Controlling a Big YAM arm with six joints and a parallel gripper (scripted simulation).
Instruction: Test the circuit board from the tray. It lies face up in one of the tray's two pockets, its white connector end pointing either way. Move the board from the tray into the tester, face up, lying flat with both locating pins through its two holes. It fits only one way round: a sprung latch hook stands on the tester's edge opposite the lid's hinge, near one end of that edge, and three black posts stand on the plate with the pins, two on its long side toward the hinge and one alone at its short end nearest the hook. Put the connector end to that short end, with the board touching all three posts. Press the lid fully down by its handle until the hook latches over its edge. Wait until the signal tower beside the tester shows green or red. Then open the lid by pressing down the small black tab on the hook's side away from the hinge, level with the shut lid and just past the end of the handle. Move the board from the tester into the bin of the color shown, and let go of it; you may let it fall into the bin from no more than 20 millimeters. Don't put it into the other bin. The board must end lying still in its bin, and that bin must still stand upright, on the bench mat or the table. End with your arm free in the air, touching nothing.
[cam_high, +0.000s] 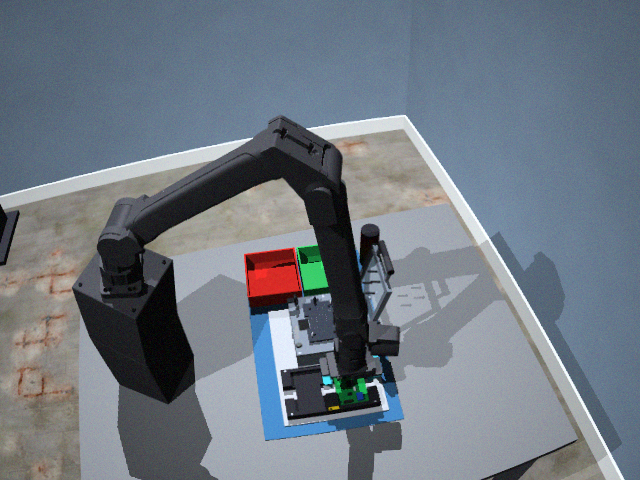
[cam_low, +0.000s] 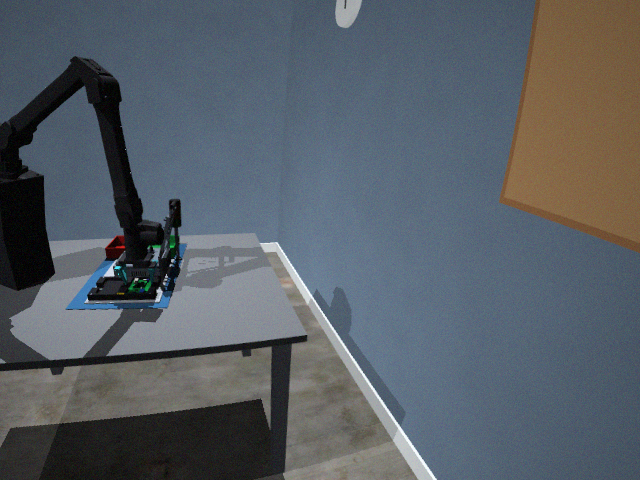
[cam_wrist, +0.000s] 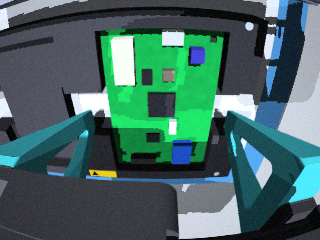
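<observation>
The green circuit board is 20 mm below my hand. The rest, counted from my hand: black latch hook: 230 mm to the left, 90 mm behind, 50 mm above; clear lid: 160 mm to the left, 140 mm above, 100 mm ahead; green bin: 370 mm to the left, 30 mm ahead, 20 mm below.
</observation>
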